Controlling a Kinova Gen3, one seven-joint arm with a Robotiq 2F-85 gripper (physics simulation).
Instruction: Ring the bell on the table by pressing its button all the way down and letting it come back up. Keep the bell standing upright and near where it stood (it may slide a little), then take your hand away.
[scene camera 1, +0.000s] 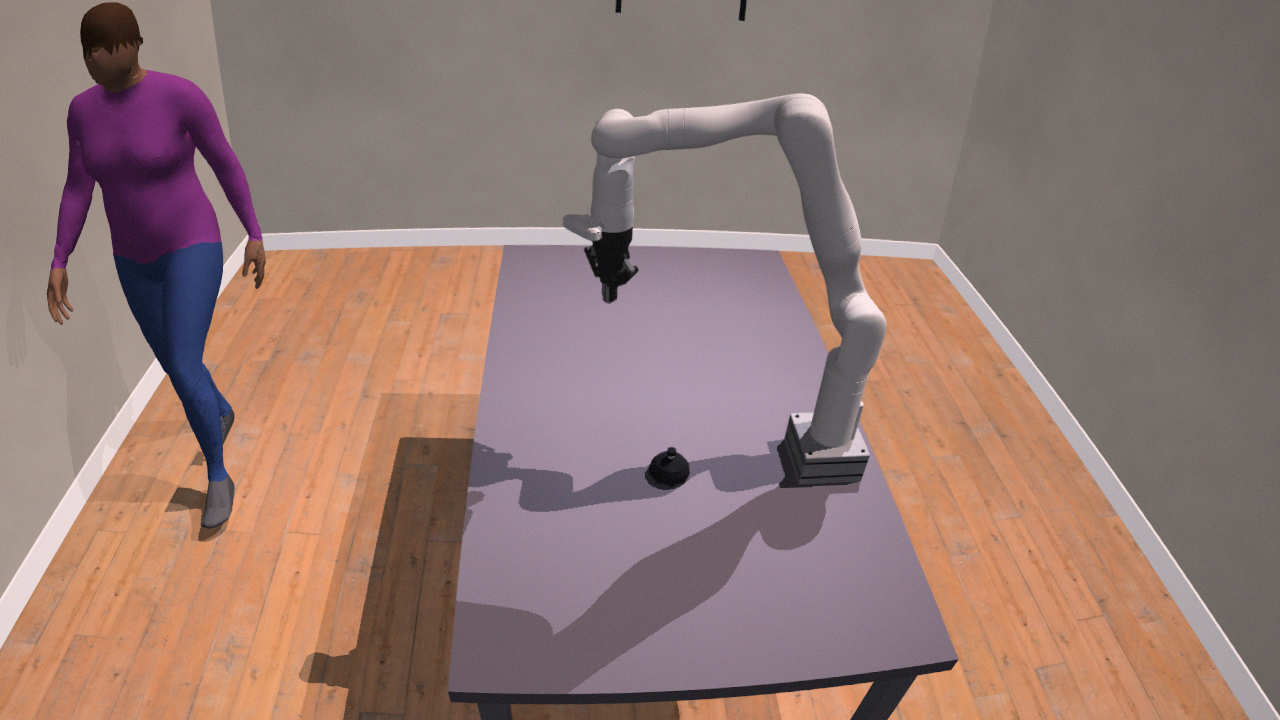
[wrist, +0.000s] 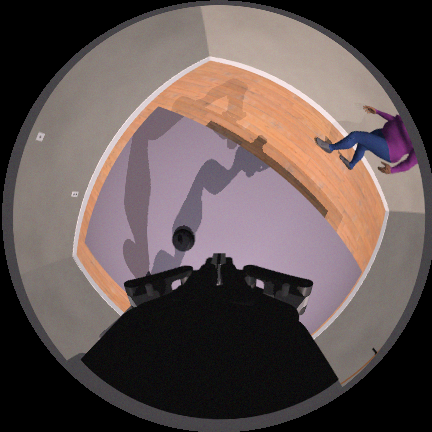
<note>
In view: the gripper (scene camera 1: 609, 301) and a black bell (scene camera 1: 664, 469).
The gripper also shows in the wrist view (wrist: 219, 260).
</note>
